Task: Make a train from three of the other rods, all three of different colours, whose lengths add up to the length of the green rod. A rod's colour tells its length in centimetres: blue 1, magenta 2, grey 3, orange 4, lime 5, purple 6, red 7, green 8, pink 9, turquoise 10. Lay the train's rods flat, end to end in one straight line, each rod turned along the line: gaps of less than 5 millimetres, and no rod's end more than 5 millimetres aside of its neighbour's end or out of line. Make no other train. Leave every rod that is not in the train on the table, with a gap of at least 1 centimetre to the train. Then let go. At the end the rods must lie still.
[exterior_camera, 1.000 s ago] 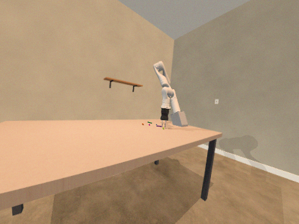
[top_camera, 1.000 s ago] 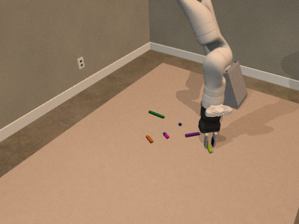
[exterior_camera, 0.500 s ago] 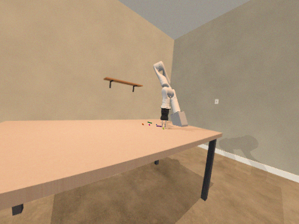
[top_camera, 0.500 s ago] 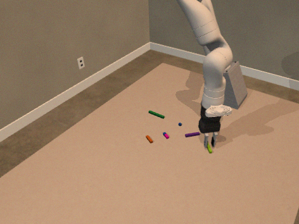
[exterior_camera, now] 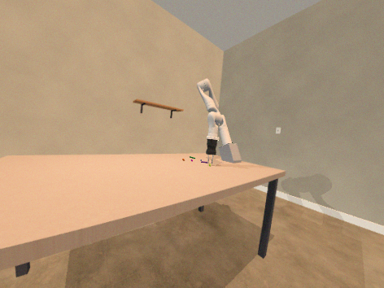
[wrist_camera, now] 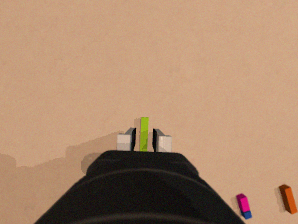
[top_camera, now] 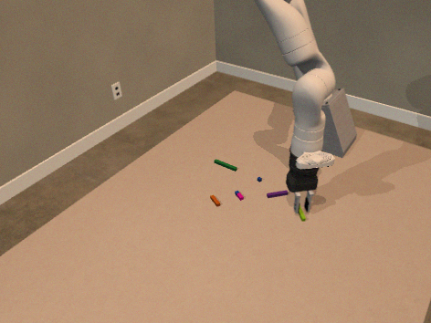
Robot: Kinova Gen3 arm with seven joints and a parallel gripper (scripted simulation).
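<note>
The lime rod is 3 cm below my hand. The rest, counted from my hand: orange rod (6 cm ahead, 23 cm to the right, 3 cm below); then magenta rod (2 cm ahead, 18 cm to the right, 3 cm below); then purple rod (4 cm behind, 9 cm to the right, 3 cm below).
</note>
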